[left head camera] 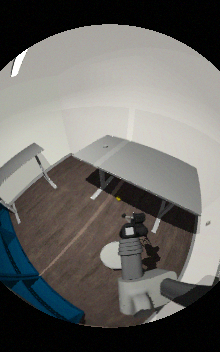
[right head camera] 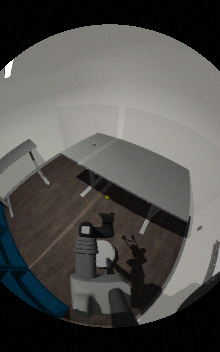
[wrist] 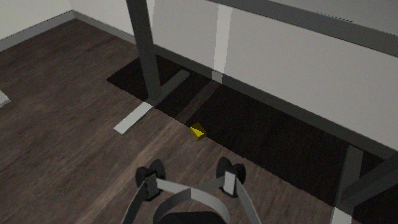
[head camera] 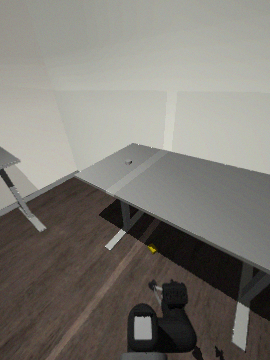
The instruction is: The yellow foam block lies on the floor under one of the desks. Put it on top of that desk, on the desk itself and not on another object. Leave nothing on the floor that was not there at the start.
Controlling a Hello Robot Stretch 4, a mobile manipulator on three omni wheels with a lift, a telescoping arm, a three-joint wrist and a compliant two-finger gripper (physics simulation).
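Frame: origin at the robot's base, x back, y right, z up, level; metres.
Seen in the pictures: gripper, fingertip midpoint: (left head camera: 128, 213) (wrist: 191, 170) (head camera: 162, 282); robot's base, origin of the base link: (left head camera: 115, 254) (right head camera: 99, 252).
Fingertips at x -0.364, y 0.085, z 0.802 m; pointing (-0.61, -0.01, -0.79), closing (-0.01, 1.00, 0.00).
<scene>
Pixels of each thing's top centre, then the offset from my fingertips to it. "spot": a spot on its surface instead. Level surfaces: height alone.
- yellow foam block, middle of its top: (wrist: 198, 129) (head camera: 152, 247) (right head camera: 107, 196) (left head camera: 118, 197) dz -0.785, dx -0.622, dy +0.034 m
- small grey object, middle of its top: (head camera: 128, 160) (left head camera: 105, 145) (right head camera: 92, 142) dz +0.144, dx -0.845, dy -0.172 m
- desk's left foot, surface spot: (wrist: 133, 118) (head camera: 115, 240) spot: dz -0.805, dx -0.731, dy -0.375 m
- right foot, surface spot: (head camera: 240, 325) spot: dz -0.805, dx -0.011, dy +0.624 m
- second desk, its level: dz +0.120 m
The yellow foam block (head camera: 152, 248) (left head camera: 118, 199) (right head camera: 107, 197) (wrist: 198, 131) lies on the floor at the edge of the shadow under the large grey desk (head camera: 200, 195) (left head camera: 155, 165) (right head camera: 145, 162) (wrist: 300, 17), to the right of the desk's left foot. My gripper (wrist: 191, 170) is open, with its two dark fingertips well apart and no object between them. In the wrist view the block shows beyond the fingertips, slightly right of midway between them. In the head camera view the gripper is partly hidden by the wrist and hangs on the near side of the block, in front of the desk.
A small grey object (head camera: 128, 162) (left head camera: 105, 147) (right head camera: 93, 144) lies on the desk's left part. The desk's left foot (head camera: 116, 240) (wrist: 133, 118) and right foot (head camera: 240, 325) stand either side of the block. A second desk (left head camera: 22, 162) (right head camera: 17, 154) stands left. Blue bins (left head camera: 30, 285) (right head camera: 27, 285) show at lower left.
</scene>
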